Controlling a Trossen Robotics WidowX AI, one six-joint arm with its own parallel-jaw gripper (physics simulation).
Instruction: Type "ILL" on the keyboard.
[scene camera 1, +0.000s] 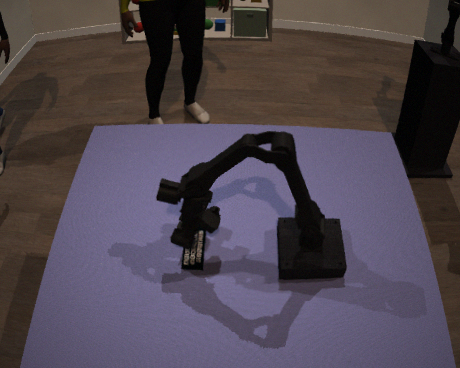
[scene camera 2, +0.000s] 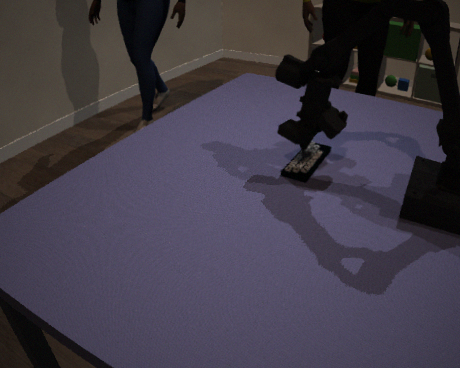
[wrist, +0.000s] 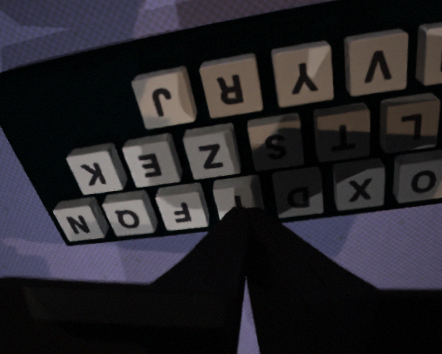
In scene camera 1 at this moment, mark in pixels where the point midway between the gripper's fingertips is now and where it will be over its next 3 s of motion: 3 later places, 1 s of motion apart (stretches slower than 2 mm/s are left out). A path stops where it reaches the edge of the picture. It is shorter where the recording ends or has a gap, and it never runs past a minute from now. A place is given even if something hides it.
The gripper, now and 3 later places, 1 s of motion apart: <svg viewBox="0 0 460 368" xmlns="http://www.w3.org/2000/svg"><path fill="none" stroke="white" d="M187 235L183 234L182 225L193 244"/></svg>
